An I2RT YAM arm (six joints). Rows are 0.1 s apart.
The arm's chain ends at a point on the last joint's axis. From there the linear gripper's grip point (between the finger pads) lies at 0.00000 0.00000 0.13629 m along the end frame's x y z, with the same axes.
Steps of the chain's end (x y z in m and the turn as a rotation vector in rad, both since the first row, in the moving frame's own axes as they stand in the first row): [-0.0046, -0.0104, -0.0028, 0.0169, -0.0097, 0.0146]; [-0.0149, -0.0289, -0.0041, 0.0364, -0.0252, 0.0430]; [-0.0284, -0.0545, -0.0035, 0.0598, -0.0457, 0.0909]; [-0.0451, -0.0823, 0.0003, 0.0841, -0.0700, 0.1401]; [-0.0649, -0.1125, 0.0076, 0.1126, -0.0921, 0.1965]
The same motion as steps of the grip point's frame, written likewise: [-0.0059, -0.0127, -0.0028, 0.0169, -0.0097, 0.0146]; [-0.0182, -0.0339, -0.0042, 0.0364, -0.0252, 0.0430]; [-0.0342, -0.0629, -0.0039, 0.0598, -0.0457, 0.0909]; [-0.0538, -0.0944, -0.0005, 0.0841, -0.0700, 0.1401]; [-0.0758, -0.1289, 0.0062, 0.1126, -0.0921, 0.1965]
